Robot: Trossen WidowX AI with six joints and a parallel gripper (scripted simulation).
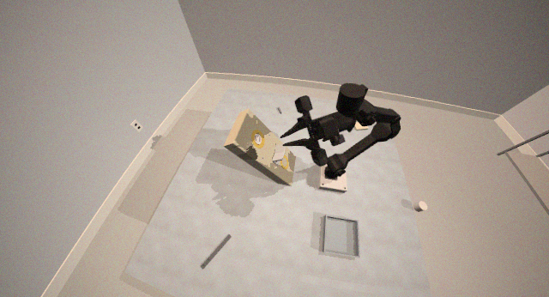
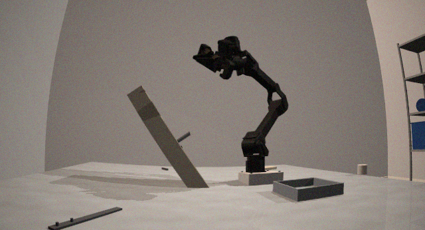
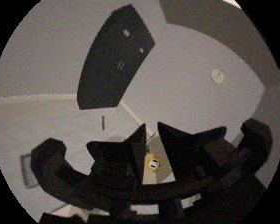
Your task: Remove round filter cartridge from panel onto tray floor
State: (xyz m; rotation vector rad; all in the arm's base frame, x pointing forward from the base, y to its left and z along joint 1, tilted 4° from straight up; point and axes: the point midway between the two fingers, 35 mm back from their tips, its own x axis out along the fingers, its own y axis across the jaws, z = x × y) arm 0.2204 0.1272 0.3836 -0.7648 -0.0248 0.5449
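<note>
The white round filter cartridge is 130 mm ahead of my gripper tip, 110 mm to the right of it and 180 mm below it. Also, from my gripper tip: tan service panel: 90 mm ahead, 110 mm to the right, 260 mm below; small white cup: 730 mm behind, 30 mm to the right, 400 mm below; grey tray: 310 mm behind, 160 mm to the left, 410 mm below.
</note>
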